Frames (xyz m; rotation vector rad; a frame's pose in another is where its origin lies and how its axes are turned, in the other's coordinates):
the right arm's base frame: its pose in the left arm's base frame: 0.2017 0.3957 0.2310 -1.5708 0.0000 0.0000
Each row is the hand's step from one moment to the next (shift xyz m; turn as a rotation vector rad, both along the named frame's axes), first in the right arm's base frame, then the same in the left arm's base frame.
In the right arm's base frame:
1: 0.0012 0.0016 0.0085 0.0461 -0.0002 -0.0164
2: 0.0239 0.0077 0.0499 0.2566 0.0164 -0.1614
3: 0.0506 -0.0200 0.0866 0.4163 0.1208 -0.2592
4: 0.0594 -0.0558 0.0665 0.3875 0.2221 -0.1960
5: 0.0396 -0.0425 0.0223 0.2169 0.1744 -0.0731
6: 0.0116 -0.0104 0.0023 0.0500 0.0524 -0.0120
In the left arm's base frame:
1: 0.0012 0.0085 -0.0016 0.0461 -0.0164 0.0002
2: 0.0239 0.0499 -0.0077 0.2566 -0.1614 -0.0164
3: 0.0506 0.0866 0.0200 0.4163 -0.2592 -0.1208
4: 0.0594 0.0665 0.0558 0.3875 -0.1960 -0.2221
5: 0.0396 0.0223 0.0425 0.2169 -0.0731 -0.1744
6: 0.0116 0.0023 0.0104 0.0500 -0.0120 -0.0524

